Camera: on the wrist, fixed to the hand. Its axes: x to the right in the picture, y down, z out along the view.
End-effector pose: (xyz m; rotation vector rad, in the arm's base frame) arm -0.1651 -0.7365 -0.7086 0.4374 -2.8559 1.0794
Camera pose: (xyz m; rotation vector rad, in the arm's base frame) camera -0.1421 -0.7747 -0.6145 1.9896 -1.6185 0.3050
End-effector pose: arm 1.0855 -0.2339 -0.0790 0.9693 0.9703 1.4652
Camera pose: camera 1.0742 -0.2268 -0.1823 -0.1191 1.0348 0.2372
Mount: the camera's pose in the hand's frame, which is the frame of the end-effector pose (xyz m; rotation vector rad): 0.0015 -0.0940 -0.0448 -0.2741 -0.0110 -1.5381
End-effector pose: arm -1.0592 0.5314 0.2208 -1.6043 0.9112 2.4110
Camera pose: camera -0.9862 0.5838 0.1682 -1.4006 -0.6013 1.3553
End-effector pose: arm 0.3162 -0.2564 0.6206 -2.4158 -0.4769 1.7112
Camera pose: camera 0.3423 -0.1646 0.6623 -1.2115 -1.9221 0.8803
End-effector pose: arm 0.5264 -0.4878 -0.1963 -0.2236 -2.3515 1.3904
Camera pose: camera 0.5496 -0.4976 -0.0952 1.2339 -1.7503 0.2733
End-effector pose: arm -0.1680 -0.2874 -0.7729 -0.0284 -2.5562 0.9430
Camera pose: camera -0.1406 -0.3319 -0.6828 1.5482 -1.7953 -0.0418
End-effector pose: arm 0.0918 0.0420 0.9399 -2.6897 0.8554 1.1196
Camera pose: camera 0.1709 0.1065 0.9606 -2.3332 -1.2942 0.7445
